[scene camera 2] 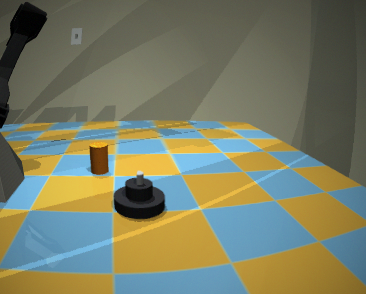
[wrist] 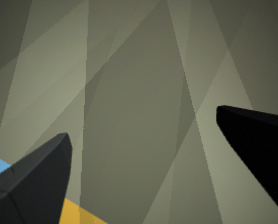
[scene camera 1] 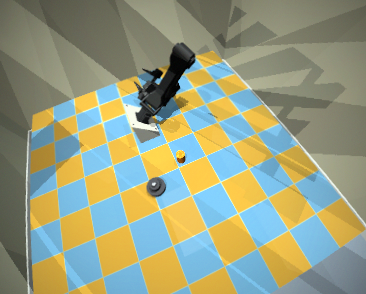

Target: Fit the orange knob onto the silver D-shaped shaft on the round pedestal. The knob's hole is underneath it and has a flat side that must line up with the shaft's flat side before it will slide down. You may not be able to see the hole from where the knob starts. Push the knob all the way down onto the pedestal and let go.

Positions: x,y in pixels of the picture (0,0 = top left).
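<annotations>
There's a round pedestal (scene camera 2: pixel 138 199) here, and it's 40 cm from the lens.
</annotations>
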